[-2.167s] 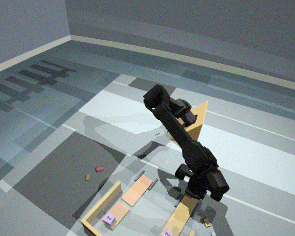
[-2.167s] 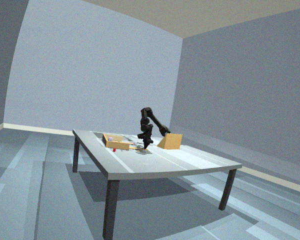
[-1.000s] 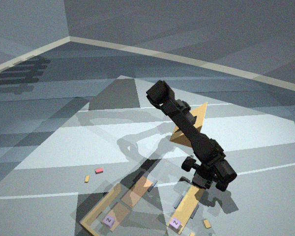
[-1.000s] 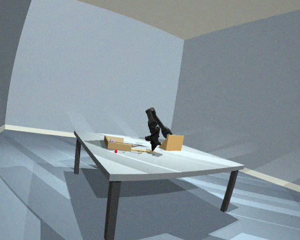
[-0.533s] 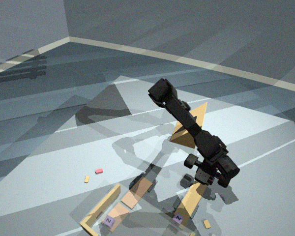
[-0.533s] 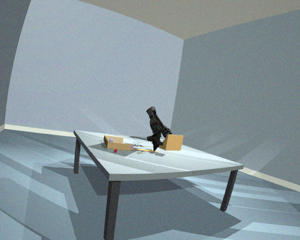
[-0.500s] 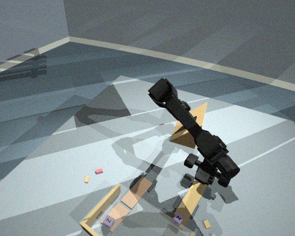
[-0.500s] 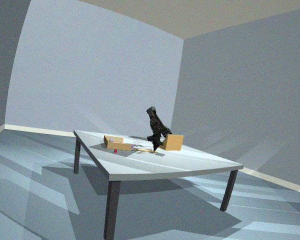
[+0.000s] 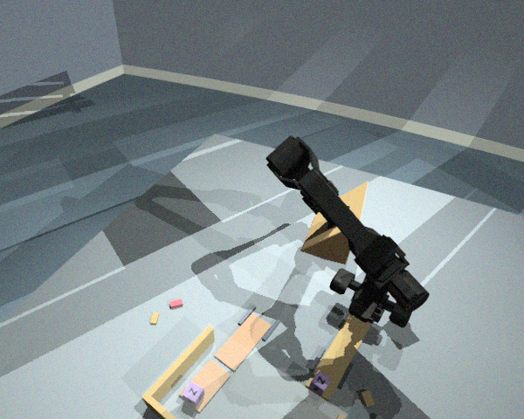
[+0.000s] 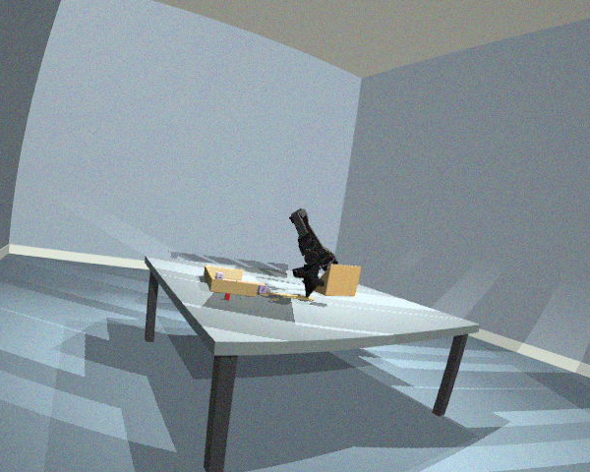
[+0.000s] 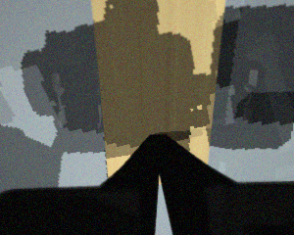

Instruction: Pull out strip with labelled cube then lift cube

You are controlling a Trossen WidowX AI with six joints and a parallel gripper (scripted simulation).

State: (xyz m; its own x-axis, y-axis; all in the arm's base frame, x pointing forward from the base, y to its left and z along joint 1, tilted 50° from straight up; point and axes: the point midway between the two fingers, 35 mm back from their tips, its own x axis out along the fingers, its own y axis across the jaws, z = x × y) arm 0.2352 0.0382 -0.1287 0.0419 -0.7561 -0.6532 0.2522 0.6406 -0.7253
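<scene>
Right now the strip is 10 cm ahead of my gripper tip and 3 cm to the right of it. Round my gripper tip: small tan block 19 cm ahead, 4 cm to the left.
</scene>
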